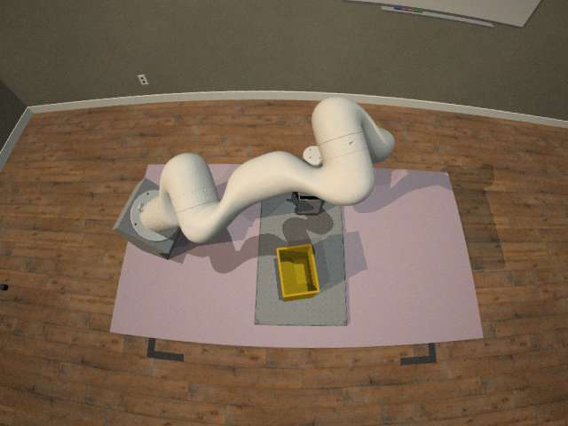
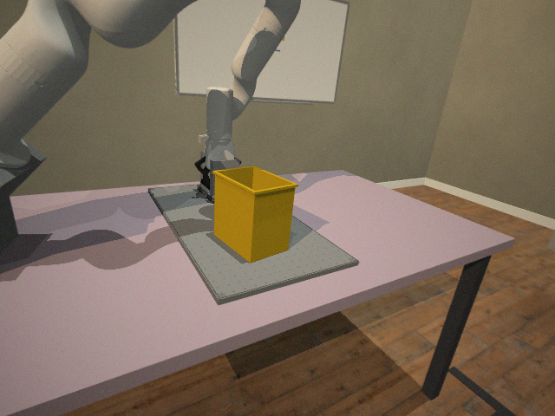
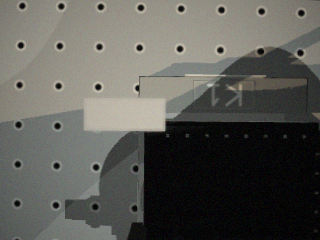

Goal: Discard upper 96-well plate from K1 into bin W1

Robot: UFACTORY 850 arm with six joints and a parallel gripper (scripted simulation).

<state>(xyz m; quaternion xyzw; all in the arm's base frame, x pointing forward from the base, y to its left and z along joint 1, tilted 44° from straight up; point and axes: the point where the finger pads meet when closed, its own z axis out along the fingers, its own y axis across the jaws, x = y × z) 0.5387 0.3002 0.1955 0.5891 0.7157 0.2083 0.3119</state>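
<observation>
Now: the black 96-well plate 10 mm below my hand. Also, from my hand: yellow plastics bin W1 (370 mm to the right, 40 mm above); then light plate (20 mm below).
</observation>
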